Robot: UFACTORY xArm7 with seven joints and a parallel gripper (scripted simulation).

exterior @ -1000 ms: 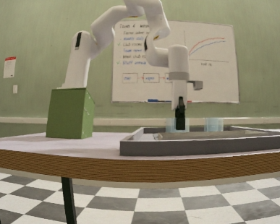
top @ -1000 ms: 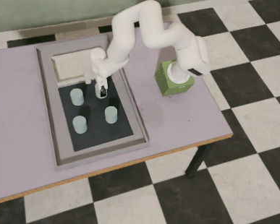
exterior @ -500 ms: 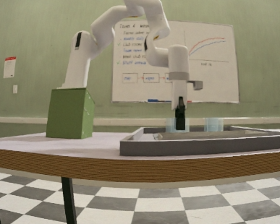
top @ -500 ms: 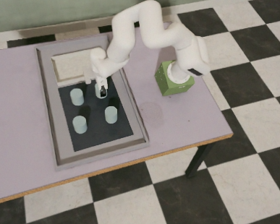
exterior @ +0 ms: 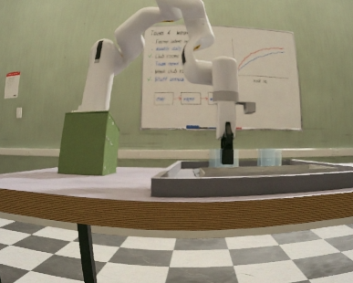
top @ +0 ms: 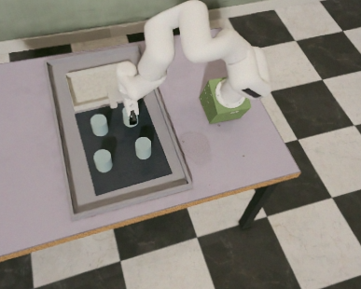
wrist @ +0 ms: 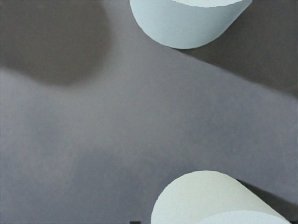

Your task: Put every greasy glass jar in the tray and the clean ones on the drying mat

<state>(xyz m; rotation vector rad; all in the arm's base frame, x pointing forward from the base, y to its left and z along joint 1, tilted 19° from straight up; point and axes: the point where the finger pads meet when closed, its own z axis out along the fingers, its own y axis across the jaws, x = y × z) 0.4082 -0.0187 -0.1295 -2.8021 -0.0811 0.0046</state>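
Right now the pale tray is 9 cm ahead of my hand, 22 cm to the right of it and 4 cm below it. The rest, counted from my hand: dark drying mat: 6 cm ahead, 10 cm to the left, 4 cm below.
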